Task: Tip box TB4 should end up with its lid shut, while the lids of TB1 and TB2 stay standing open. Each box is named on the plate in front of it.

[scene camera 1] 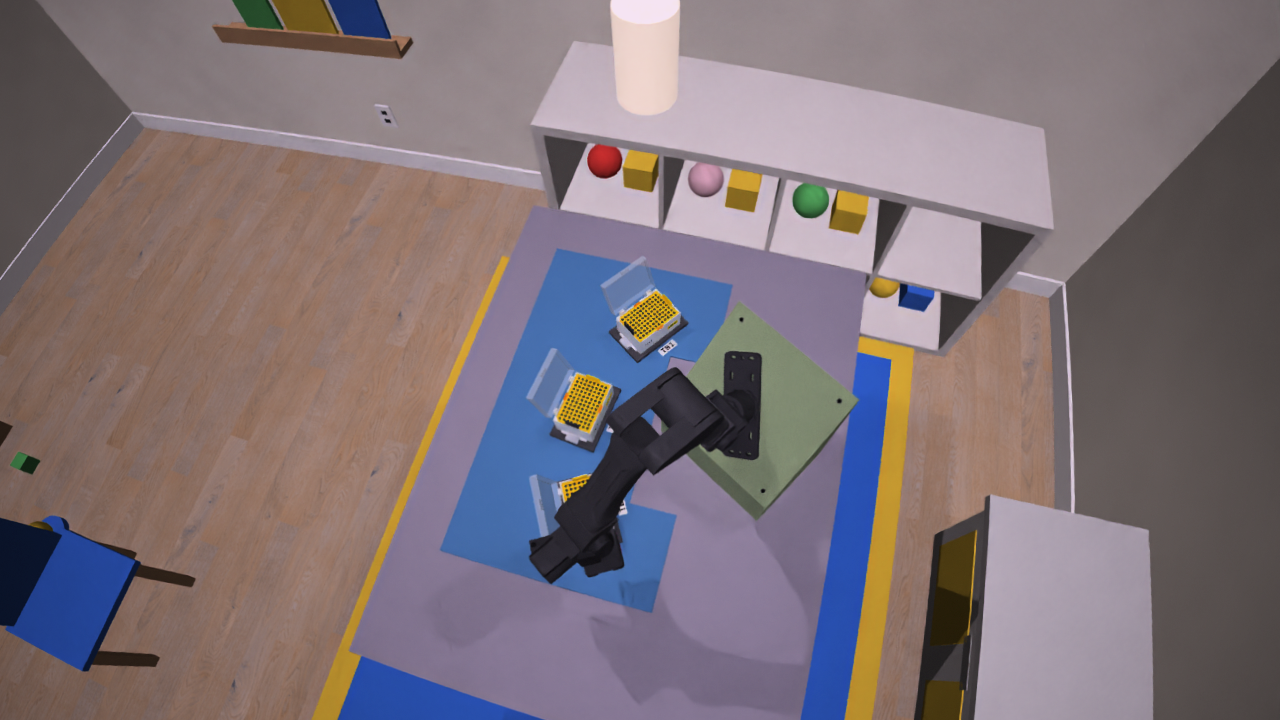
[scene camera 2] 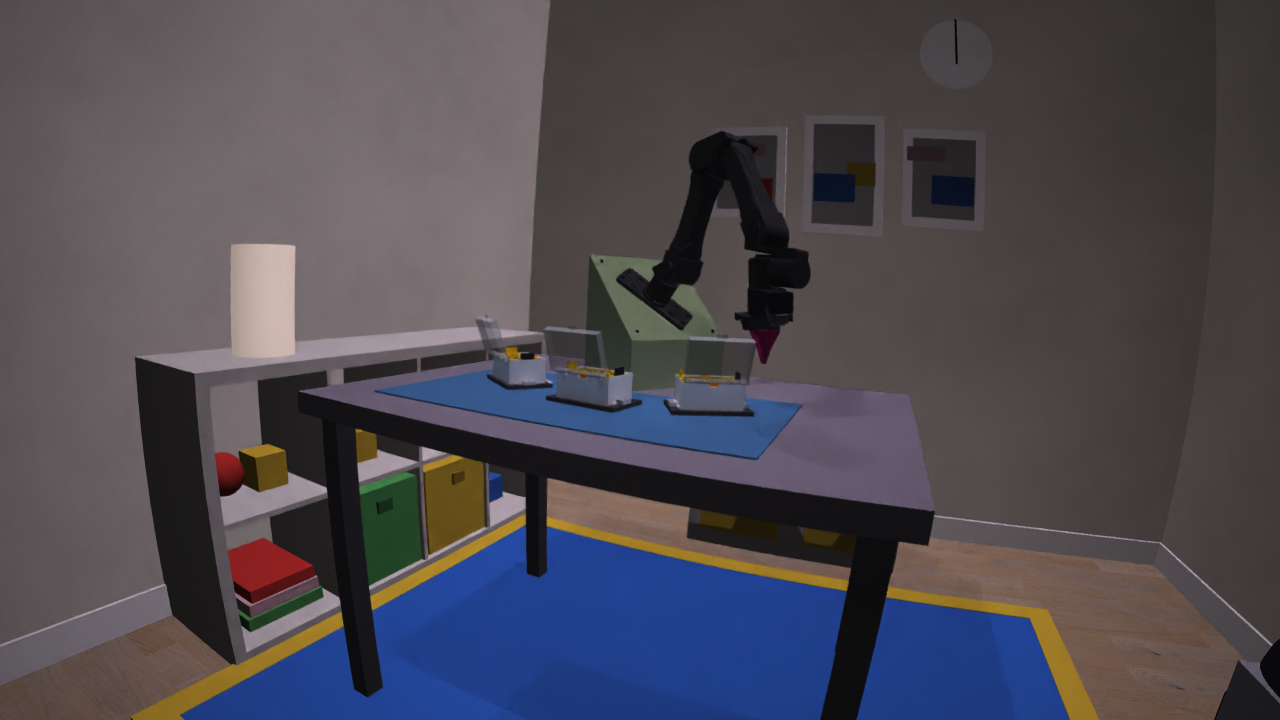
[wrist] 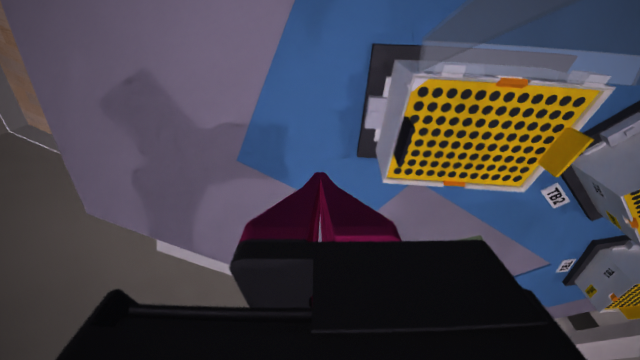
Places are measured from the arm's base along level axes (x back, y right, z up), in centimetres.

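Where they show: gripper, fingertip midpoint: (scene camera 1: 607, 556) (scene camera 2: 763, 363) (wrist: 319, 180); arm's base, link origin: (scene camera 1: 742, 405) (scene camera 2: 653, 299).
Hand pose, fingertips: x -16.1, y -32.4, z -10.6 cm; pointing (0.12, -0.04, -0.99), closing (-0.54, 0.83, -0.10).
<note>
Each offset is from my fingertips to the top centre of the thing. "spot": to the spot under its first point. Level surfaces: height alone.
TB4 {dx -7.6, dy +8.4, dz -1.7 cm} (scene camera 1: 575, 488) (scene camera 2: 709, 395) (wrist: 475, 135) is a white box with a yellow rack. Its clear lid {dx -13.2, dy +4.7, dz +6.2 cm} (scene camera 1: 541, 505) (scene camera 2: 718, 356) stands open. The arm hides part of the box in scene camera 1, and its name plate is not readable. My gripper (scene camera 2: 763, 361) (wrist: 319, 180) is shut and empty, pointing down above table height. It is to the right of TB4 in scene camera 2. TB2 (scene camera 1: 583, 404) (scene camera 2: 593, 387) and TB1 (scene camera 1: 648, 320) (scene camera 2: 520, 369) also have their lids standing open. The TB2 plate {spot: dx -9.3, dy +28.1, dz -8.9 cm} (wrist: 555, 195) shows in the wrist view.
The boxes stand on a blue mat {dz -9.1 cm} (scene camera 1: 483, 501) (scene camera 2: 751, 437) on the purple-grey table {dz -9.4 cm} (scene camera 1: 429, 608) (scene camera 2: 859, 447). The green slanted arm base (scene camera 1: 805, 358) (scene camera 2: 617, 313) stands behind the boxes in scene camera 2. A white shelf unit (scene camera 1: 805, 116) (scene camera 2: 179, 362) stands beside the table.
</note>
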